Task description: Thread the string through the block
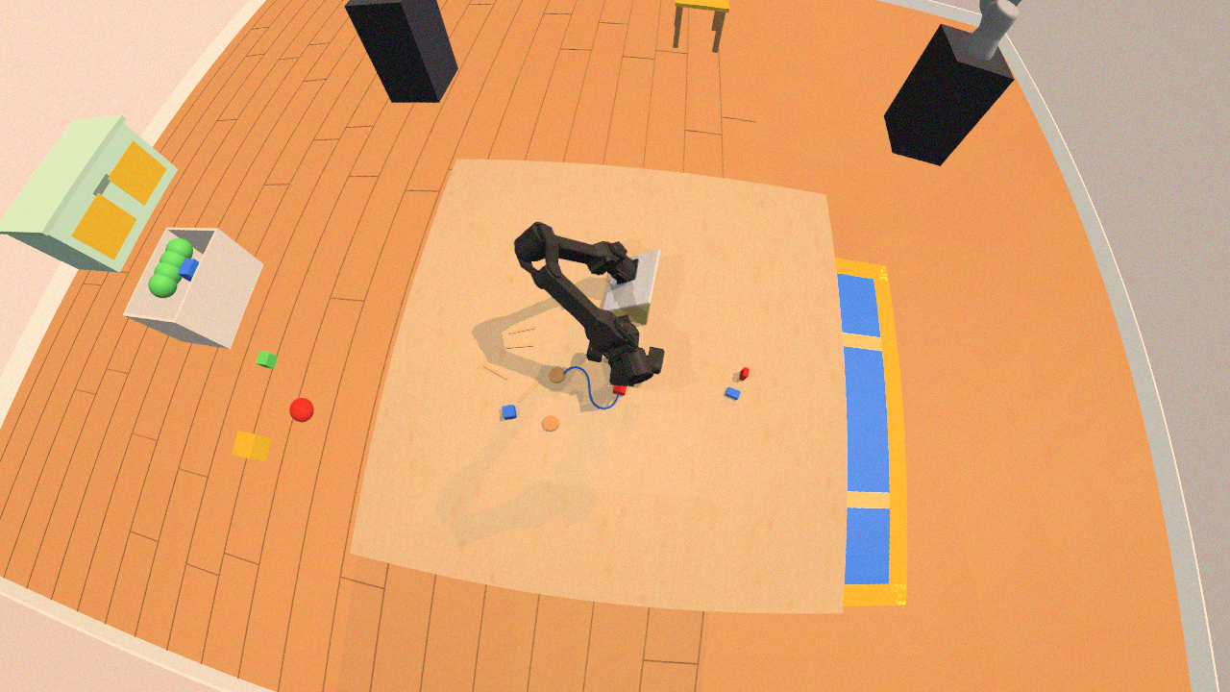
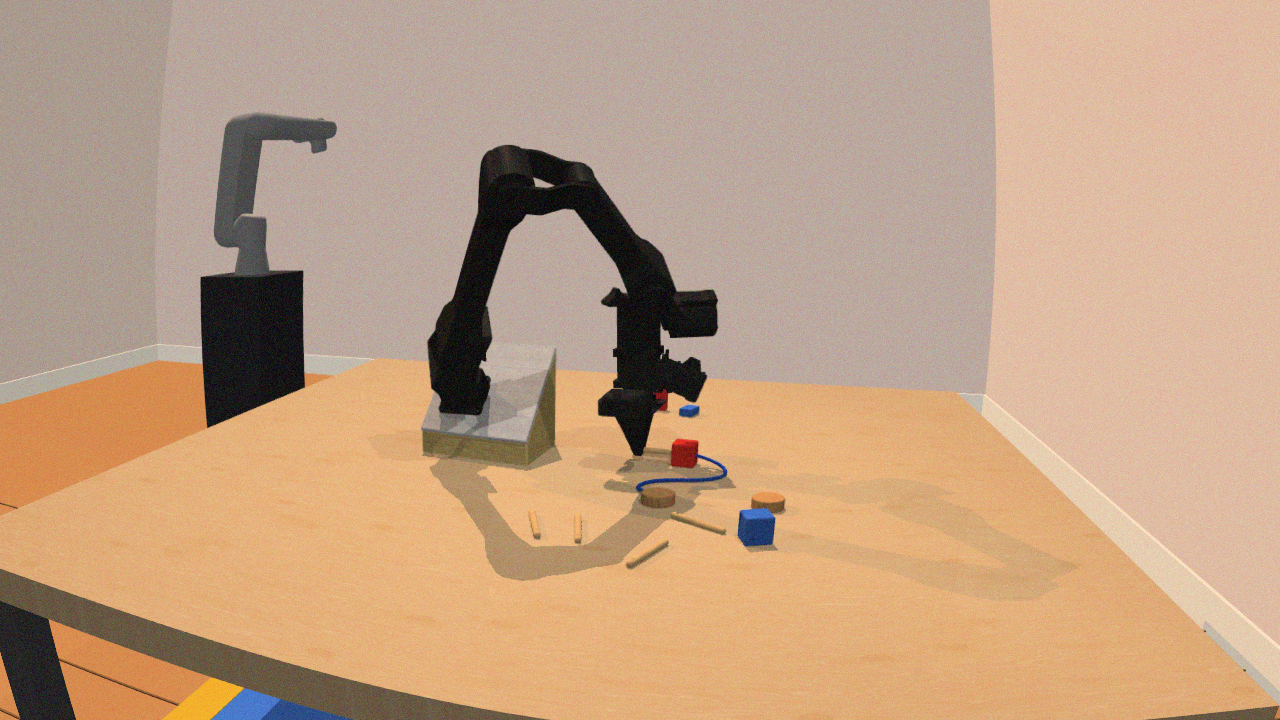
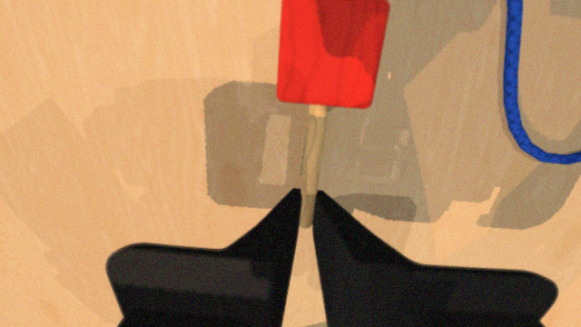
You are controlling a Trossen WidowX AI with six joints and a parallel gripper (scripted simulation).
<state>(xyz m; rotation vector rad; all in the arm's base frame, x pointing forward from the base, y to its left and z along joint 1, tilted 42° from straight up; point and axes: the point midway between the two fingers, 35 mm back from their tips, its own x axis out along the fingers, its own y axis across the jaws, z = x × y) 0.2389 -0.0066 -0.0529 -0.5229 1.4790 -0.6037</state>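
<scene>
Right now the red cube is 6 cm ahead of my gripper tip and 1 cm above it. From my gripper tip the other things lie so: thin wooden stick 4 cm ahead, 1 cm above; then small red block 2 cm behind, 32 cm to the left, 1 cm above; then small blue piece 3 cm ahead, 30 cm to the left.
</scene>
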